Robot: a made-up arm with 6 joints.
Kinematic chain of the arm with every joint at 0, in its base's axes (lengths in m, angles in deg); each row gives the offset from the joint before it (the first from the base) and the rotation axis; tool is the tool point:
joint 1: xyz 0 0 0.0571 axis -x
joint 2: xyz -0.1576 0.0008 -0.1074 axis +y
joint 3: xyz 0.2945 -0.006 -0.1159 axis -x
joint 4: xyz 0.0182 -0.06 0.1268 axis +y
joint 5: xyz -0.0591 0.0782 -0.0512 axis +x
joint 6: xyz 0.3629 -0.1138 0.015 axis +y
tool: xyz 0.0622 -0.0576 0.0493
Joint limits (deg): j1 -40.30..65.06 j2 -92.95..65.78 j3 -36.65..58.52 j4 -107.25..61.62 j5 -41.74..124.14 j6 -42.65..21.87
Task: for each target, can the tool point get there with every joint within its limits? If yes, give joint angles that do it. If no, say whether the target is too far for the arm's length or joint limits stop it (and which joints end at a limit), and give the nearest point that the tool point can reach.
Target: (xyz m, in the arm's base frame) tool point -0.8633 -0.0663 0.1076
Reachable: no: joint limits stop it (at a limit: joint 1, joint 2, joint 4, joint 6) | nearest point -0.5946 -0.1123 0.1684 | short by 0.279 m
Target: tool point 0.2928 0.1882 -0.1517
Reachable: yes | joints 12.56 53.00 42.20 -77.71 -16.59 -15.55
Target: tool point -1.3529 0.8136 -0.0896
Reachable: no: too far | nearest point -0.5653 0.4044 0.0422 | short by 0.897 m
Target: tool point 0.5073 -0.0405 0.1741
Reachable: yes | joints 12.55 -14.06 22.13 -29.58 73.26 -29.44
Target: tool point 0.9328 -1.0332 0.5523
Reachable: no: too far | nearest point 0.4122 -0.5270 0.1666 | short by 0.822 m
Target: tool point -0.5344 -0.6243 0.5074
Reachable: no: joint limits stop it (at a limit: joint 2, joint 6) | nearest point -0.4143 -0.4740 0.3990 | short by 0.221 m
